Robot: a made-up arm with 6 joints.
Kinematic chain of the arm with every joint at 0, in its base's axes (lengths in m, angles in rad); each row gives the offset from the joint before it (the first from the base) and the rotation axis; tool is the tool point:
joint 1: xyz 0 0 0.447 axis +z
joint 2: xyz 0.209 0 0 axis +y
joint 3: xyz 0 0 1.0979 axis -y
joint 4: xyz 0 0 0.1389 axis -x
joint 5: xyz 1.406 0 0 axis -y
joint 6: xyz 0.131 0 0 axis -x
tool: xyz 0 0 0
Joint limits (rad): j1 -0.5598..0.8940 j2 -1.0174..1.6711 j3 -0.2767..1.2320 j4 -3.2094..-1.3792 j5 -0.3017..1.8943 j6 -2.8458..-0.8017
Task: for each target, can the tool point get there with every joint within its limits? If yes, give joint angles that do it. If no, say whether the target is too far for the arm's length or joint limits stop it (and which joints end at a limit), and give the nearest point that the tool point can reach.
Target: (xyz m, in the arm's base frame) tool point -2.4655 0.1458 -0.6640
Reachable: no: joint limits stop it (at a limit: joint 2, joint 3, joint 4, joint 5) | nearest point -1.7093 0.1011 1.9841 | short by 2.754 m
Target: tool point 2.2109 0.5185 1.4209
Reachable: yes | joints 0.2796 0.6016 0.5951 -2.0688 1.3297 -2.5867
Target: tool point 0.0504 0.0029 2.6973
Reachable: yes | joints -0.1455 -0.7308 0.3667 -1.9407 -0.0833 -2.3577
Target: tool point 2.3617 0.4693 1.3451
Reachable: yes | joints 0.2335 0.7715 0.8153 -2.3604 1.3461 -1.2338
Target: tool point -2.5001 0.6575 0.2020
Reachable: no: joint limits stop it (at a limit: joint 2, joint 3, joint 4, joint 5) | nearest point -1.6560 0.4355 1.9841 | short by 1.984 m
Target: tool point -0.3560 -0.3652 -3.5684
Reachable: no: too far | nearest point 0.7205 -0.4792 -1.1410 | short by 2.658 m
